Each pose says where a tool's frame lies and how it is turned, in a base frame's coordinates. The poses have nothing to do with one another.
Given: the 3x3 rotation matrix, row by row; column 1 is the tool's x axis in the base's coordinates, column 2 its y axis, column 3 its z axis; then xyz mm. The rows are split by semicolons.
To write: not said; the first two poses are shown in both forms.
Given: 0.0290, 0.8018, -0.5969; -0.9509, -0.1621, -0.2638; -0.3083, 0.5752, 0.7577; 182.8, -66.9, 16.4
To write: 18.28, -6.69, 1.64, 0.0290, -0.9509, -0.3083, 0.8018, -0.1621, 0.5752
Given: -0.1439, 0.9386, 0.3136; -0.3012, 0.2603, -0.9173; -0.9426, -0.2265, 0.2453; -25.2, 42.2, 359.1
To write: -2.52, 4.22, 35.91, -0.1439, -0.3012, -0.9426, 0.9386, 0.2603, -0.2265
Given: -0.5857, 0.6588, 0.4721; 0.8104, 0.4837, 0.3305; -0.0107, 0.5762, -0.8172; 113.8, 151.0, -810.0
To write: 11.38, 15.10, -81.00, -0.5857, 0.8104, -0.0107, 0.6588, 0.4837, 0.5762
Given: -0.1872, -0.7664, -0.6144; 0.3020, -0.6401, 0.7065; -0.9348, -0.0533, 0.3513; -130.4, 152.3, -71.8
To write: -13.04, 15.23, -7.18, -0.1872, 0.3020, -0.9348, -0.7664, -0.6401, -0.0533
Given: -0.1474, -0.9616, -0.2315; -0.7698, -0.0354, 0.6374; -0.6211, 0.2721, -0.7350; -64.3, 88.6, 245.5
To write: -6.43, 8.86, 24.55, -0.1474, -0.7698, -0.6211, -0.9616, -0.0354, 0.2721
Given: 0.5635, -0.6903, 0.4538; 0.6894, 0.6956, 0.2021; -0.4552, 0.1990, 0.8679; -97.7, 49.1, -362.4
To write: -9.77, 4.91, -36.24, 0.5635, 0.6894, -0.4552, -0.6903, 0.6956, 0.1990
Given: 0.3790, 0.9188, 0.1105; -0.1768, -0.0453, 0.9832; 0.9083, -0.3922, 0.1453; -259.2, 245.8, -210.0
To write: -25.92, 24.58, -21.00, 0.3790, -0.1768, 0.9083, 0.9188, -0.0453, -0.3922
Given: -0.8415, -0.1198, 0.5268; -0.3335, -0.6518, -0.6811; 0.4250, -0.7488, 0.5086; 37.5, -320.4, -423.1
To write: 3.75, -32.04, -42.31, -0.8415, -0.3335, 0.4250, -0.1198, -0.6518, -0.7488
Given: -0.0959, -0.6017, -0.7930; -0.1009, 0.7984, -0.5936; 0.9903, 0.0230, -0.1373; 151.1, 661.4, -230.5
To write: 15.11, 66.14, -23.05, -0.0959, -0.1009, 0.9903, -0.6017, 0.7984, 0.0230
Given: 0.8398, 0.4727, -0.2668; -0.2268, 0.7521, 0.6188; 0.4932, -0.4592, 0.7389; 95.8, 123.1, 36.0
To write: 9.58, 12.31, 3.60, 0.8398, -0.2268, 0.4932, 0.4727, 0.7521, -0.4592
